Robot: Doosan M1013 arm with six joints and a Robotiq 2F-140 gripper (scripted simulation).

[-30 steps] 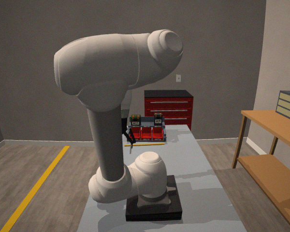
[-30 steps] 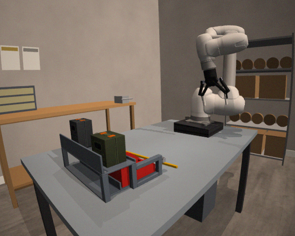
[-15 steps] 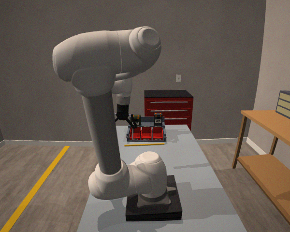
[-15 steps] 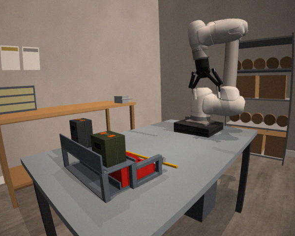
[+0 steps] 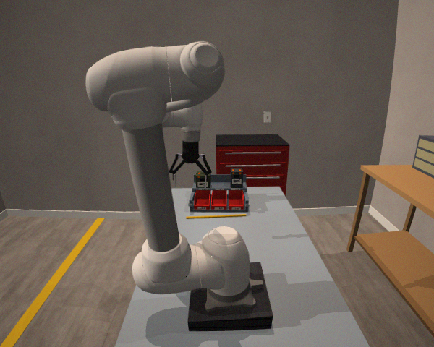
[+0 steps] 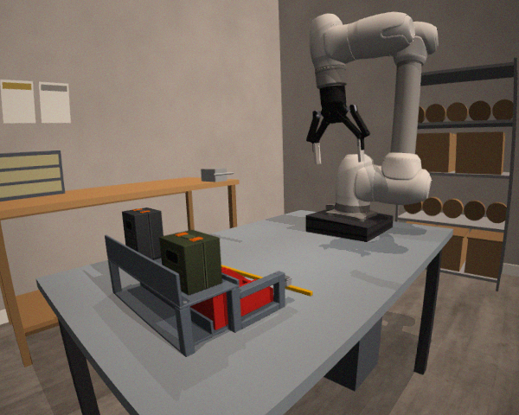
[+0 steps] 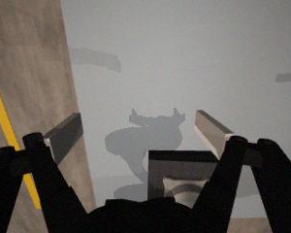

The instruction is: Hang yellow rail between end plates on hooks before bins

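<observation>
The yellow rail is 250 mm ahead of my hand, 130 mm to the right of it and 320 mm below it. From my hand the other things lie so: green box (520 mm ahead, 50 mm to the right, 180 mm below); dark box (500 mm ahead, 280 mm to the right, 160 mm below).
</observation>
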